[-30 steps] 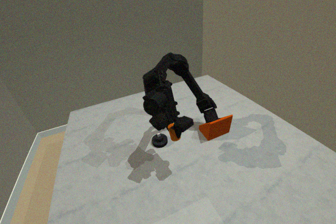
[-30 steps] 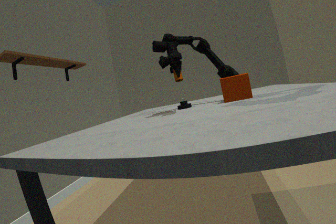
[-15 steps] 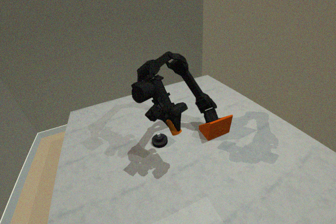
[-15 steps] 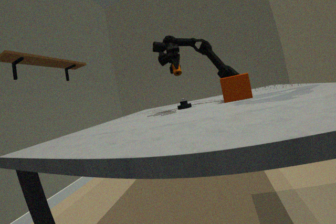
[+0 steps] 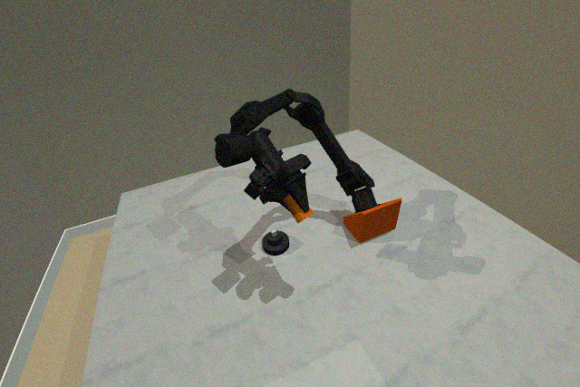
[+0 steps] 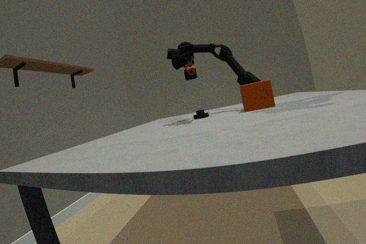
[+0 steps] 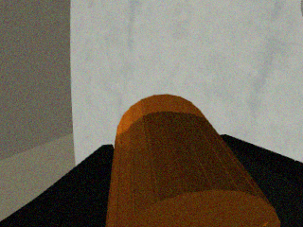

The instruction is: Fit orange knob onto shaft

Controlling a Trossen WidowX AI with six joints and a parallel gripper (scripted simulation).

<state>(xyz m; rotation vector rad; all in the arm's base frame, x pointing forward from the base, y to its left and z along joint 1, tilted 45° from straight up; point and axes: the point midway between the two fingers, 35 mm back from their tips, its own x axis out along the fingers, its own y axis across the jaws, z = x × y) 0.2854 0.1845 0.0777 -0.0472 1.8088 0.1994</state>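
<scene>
Right now my gripper tip is 3 cm short of the round dark pedestal, 16 cm to the left of it and 21 cm above it. The rest, counted from my gripper tip: orange knob (1 cm ahead, 2 cm to the right, 2 cm above).
</scene>
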